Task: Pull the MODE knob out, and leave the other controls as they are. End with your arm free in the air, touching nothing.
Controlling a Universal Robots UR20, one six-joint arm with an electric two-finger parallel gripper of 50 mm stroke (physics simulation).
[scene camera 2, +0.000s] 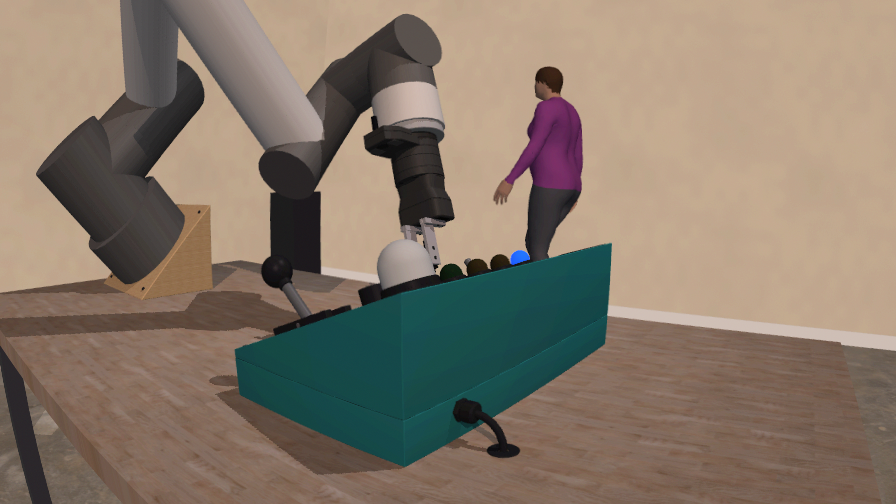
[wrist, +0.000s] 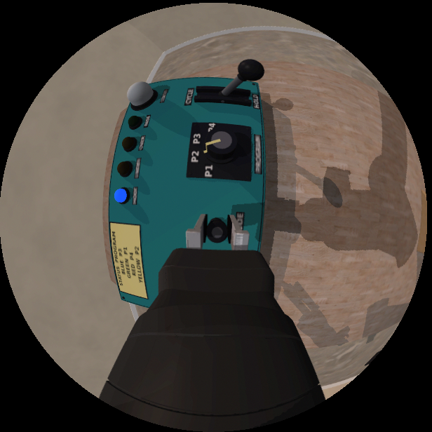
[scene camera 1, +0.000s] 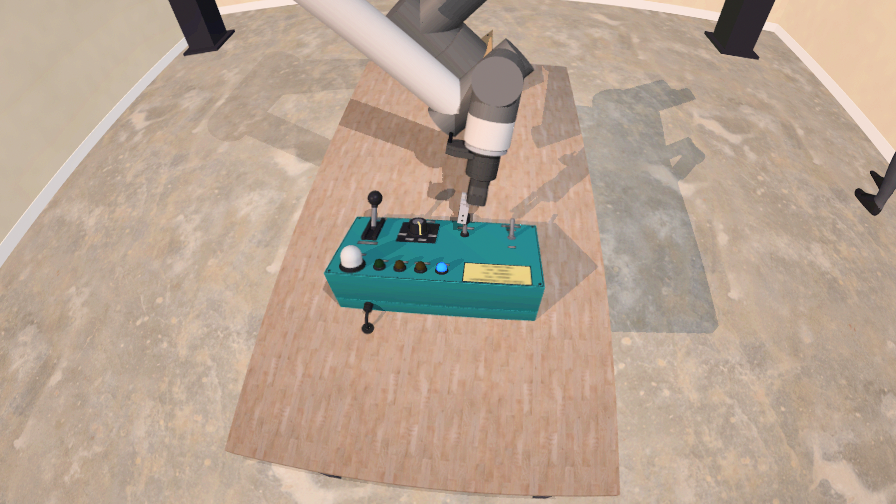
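The teal control box (scene camera 1: 438, 300) (scene camera 2: 501, 338) (wrist: 167, 205) stands on the table. My gripper (scene camera 1: 463, 221) (wrist: 216, 222) is shut on the black round MODE knob (wrist: 217, 231), with one finger on each side of it. The MODE label is partly covered by a finger in the wrist view. In the second scene view the fingertips and the knob are largely hidden behind the white dome. How far the knob stands out of the panel is hard to tell. A blue lamp (scene camera 1: 441, 267) (scene camera 2: 519, 257) (wrist: 120, 195) on the box is lit.
A ball-topped lever (scene camera 1: 374, 199) (scene camera 2: 276, 271) (wrist: 250, 69) and the PROGRAM selector (scene camera 1: 418, 225) (wrist: 221, 141) stand to one side of the gripper, a toggle switch (scene camera 1: 512, 228) to the other. A white dome (scene camera 1: 350, 257) (scene camera 2: 406, 266) (wrist: 140, 93) stands at a corner. A person (scene camera 2: 555, 144) is beyond the table.
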